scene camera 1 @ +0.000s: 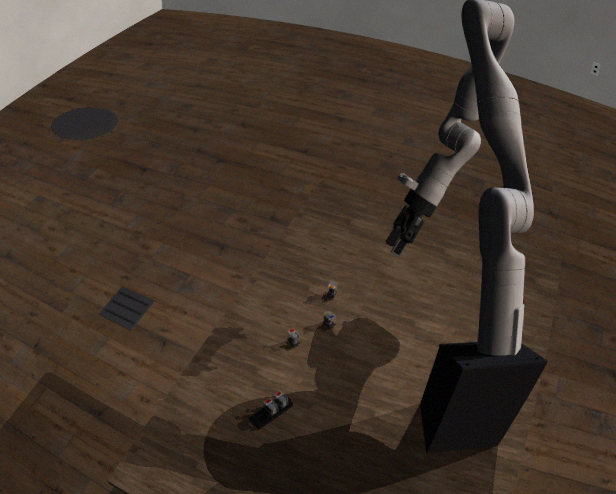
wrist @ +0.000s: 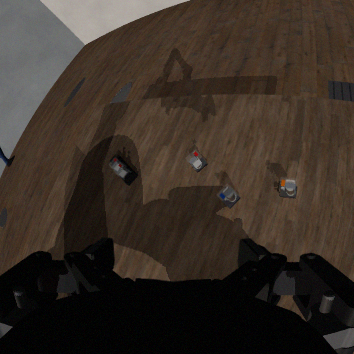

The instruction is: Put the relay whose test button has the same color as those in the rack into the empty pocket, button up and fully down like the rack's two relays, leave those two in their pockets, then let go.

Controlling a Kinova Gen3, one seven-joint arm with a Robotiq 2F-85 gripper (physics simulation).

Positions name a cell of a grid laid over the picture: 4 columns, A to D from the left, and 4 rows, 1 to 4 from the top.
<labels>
The gripper shows in scene camera 1 (C3) and in the wrist view (B3).
</labels>
